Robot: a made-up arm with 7 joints. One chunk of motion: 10 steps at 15 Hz.
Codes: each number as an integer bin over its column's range. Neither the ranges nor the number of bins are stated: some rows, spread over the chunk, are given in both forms.
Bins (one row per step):
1: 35 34 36 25 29 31 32
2: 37 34 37 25 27 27 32
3: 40 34 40 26 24 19 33
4: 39 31 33 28 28 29 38
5: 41 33 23 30 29 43 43
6: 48 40 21 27 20 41 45
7: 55 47 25 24 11 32 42
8: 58 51 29 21 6 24 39
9: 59 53 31 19 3 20 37
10: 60 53 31 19 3 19 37
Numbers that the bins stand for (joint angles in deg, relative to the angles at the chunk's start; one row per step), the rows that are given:
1: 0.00 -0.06 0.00 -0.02 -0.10 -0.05 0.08
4: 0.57 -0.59 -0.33 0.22 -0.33 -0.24 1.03
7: 2.86 2.21 -1.22 -0.10 -4.38 0.05 1.67
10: 3.57 3.25 -0.56 -0.49 -6.29 -1.19 0.87
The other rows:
2: 0.29 -0.06 0.11 -0.02 -0.57 -0.43 0.08
3: 0.71 -0.06 0.44 0.06 -1.29 -1.19 0.24
5: 0.86 -0.24 -1.44 0.38 -0.10 1.10 1.83
6: 1.86 0.98 -1.67 0.14 -2.24 0.90 2.14
8: 3.29 2.90 -0.78 -0.33 -5.57 -0.71 1.19
9: 3.43 3.25 -0.56 -0.49 -6.29 -1.10 0.87

